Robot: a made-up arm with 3 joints. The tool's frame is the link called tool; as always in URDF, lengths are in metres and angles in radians.
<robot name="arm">
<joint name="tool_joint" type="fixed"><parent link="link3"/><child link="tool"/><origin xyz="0.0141 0.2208 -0.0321" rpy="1.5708 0 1.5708"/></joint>
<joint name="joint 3" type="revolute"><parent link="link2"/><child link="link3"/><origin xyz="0.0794 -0.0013 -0.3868" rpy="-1.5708 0 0"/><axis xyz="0 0 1"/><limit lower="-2.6" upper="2.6"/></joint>
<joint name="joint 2" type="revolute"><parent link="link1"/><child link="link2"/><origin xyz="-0.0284 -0.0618 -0.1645" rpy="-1.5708 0 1.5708"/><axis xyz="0 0 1"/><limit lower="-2.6" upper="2.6"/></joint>
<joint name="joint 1" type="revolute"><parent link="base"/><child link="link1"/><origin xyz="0 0 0.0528" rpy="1.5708 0 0"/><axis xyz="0 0 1"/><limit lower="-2.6" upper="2.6"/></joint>
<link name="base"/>
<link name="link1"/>
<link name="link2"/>
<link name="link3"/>
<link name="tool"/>
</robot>
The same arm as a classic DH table. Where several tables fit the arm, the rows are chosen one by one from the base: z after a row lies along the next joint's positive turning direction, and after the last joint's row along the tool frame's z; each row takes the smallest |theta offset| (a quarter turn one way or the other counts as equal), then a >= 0, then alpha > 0; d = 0 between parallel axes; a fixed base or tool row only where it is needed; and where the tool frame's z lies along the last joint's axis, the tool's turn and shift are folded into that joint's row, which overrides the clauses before.
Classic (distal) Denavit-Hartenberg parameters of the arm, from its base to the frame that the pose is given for. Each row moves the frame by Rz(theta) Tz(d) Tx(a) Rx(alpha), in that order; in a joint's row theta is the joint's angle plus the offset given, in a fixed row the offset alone. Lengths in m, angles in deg.
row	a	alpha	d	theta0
base (fixed)	0	90	0.0528	0
joint 1	0.0618	90	-0.1645	-90
joint 2	-0.0794	90	-0.3584	0
joint 3	0.2208	90	-0.0334	-90
tool (fixed)	0	0	0.0141	0
Joint limits (deg, base to tool): -148.97..148.97 -148.97..148.97 -148.97..148.97

